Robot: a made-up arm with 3 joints. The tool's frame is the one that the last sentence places.
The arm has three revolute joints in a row. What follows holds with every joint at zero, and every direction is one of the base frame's.
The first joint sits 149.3 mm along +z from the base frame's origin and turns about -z.
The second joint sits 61 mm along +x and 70.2 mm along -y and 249.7 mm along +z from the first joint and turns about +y.
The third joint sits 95.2 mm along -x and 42 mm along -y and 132.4 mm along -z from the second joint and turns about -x.
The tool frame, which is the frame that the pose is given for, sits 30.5 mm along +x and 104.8 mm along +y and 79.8 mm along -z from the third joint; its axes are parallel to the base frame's.
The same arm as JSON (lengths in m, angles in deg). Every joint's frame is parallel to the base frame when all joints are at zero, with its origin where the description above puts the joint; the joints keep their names.
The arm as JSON. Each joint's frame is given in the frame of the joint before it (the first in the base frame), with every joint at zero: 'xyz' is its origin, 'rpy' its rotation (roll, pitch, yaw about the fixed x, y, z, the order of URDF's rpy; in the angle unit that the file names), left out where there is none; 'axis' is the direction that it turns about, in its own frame. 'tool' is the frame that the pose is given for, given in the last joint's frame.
{
  "units": {
    "length": "m",
    "angle": "deg"
  },
  "joints": [
    {
      "name": "joint 1",
      "type": "revolute",
      "origin": {
        "xyz": [
          0.0,
          0.0,
          0.1493
        ]
      },
      "axis": [
        0.0,
        0.0,
        -1.0
      ]
    },
    {
      "name": "joint 2",
      "type": "revolute",
      "origin": {
        "xyz": [
          0.061,
          -0.0702,
          0.2497
        ]
      },
      "axis": [
        0.0,
        1.0,
        0.0
      ]
    },
    {
      "name": "joint 3",
      "type": "revolute",
      "origin": {
        "xyz": [
          -0.0952,
          -0.042,
          -0.1324
        ]
      },
      "axis": [
        -1.0,
        0.0,
        0.0
      ]
    }
  ],
  "tool": {
    "origin": {
      "xyz": [
        0.0305,
        0.1048,
        -0.0798
      ]
    }
  }
}

